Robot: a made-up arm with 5 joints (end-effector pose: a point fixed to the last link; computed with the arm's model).
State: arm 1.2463 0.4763 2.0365 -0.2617 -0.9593
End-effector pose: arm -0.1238 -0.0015 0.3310 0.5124 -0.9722 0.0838
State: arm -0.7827 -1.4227 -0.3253 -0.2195 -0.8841
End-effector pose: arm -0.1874 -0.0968 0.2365 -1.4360 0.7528 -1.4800
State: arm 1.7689 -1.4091 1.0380 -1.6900 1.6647
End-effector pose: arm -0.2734 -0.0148 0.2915 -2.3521 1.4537 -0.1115
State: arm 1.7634 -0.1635 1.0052 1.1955 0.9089
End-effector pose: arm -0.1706 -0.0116 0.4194 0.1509 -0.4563 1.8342
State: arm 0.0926 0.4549 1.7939 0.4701 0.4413
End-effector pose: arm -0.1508 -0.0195 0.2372 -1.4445 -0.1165 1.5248
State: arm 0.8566 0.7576 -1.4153 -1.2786 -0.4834
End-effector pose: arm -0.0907 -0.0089 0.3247 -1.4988 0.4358 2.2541
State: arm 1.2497 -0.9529 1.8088 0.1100 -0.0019
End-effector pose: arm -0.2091 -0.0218 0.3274 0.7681 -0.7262 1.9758
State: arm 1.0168 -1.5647 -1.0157 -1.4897 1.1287
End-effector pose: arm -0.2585 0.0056 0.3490 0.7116 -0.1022 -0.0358
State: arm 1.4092 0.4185 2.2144 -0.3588 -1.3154
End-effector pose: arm -0.1187 -0.0080 0.3427 0.7903 -0.8711 -0.0999
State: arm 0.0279 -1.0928 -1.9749 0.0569 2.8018
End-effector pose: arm -0.1868 -0.0406 0.2675 0.6042 0.1346 0.6247
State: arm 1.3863 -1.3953 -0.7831 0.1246 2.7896
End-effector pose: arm -0.1847 -0.0267 0.3147 -2.4527 0.6301 -1.7102
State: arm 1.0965 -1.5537 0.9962 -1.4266 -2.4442
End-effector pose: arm -0.2455 -0.0159 0.2576 -0.2796 2.3032 -0.4087
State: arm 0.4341 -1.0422 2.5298 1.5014 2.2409
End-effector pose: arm -0.2527 -0.0541 0.2932 1.1310 -0.6649 -1.3062
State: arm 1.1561 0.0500 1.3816 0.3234 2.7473
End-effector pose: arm -0.1293 -0.0151 0.3338 0.3412 0.4472 -2.4983
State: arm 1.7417 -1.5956 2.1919 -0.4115 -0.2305
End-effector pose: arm -0.2032 -0.0453 0.3253 -1.7424 0.7986 -2.3583
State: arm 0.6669 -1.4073 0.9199 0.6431 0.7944
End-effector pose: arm -0.2091 -0.0019 0.3340 0.5897 0.8635 2.5444
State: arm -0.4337 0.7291 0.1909 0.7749 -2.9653
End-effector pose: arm -0.0879 -0.0304 0.3055 0.2231 1.2002 2.8352
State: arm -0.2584 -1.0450 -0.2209 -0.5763 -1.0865
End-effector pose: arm -0.1794 -0.0636 0.2354 -0.5512 0.5415 -1.5017
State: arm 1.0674 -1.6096 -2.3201 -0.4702 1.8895
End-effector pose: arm -0.2008 0.0096 0.3292 0.5132 0.7289 0.1500
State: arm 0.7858 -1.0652 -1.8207 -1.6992 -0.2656
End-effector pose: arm -0.1949 0.0446 0.2844 -0.1375 -0.4081 -2.1470
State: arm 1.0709 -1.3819 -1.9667 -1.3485 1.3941
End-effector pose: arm -0.2211 0.0548 0.3264 0.0191 0.0742 -0.2426
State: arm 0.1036 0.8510 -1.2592 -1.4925 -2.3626
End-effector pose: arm -0.0607 -0.0122 0.2441 -2.1036 -0.5795 0.8192
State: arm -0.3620 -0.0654 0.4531 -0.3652 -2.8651
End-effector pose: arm -0.1285 -0.0919 0.2444 -0.2463 -0.1316 -2.5838
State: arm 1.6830 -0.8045 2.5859 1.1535 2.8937
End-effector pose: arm -0.2335 -0.0325 0.3433 1.7628 -0.3635 -1.4163
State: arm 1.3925 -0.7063 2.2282 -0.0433 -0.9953
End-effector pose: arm -0.1967 -0.0025 0.3369 0.8978 -0.7631 1.0765
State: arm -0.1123 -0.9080 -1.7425 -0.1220 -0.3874
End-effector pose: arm -0.1543 -0.0701 0.2344 -0.4578 0.5313 -2.1773
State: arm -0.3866 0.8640 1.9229 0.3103 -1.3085
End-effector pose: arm -0.1046 -0.0338 0.2349 -1.3506 -1.4847 0.1534
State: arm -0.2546 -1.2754 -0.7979 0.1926 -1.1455
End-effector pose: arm -0.1714 -0.0775 0.2159 -1.4884 1.0670 -1.6652
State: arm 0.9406 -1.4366 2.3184 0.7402 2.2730
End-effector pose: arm -0.2016 -0.0475 0.3313 0.4773 0.3165 -1.2666
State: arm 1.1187 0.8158 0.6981 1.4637 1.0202
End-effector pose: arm -0.0887 0.0109 0.3898 -0.0962 0.2733 0.9990
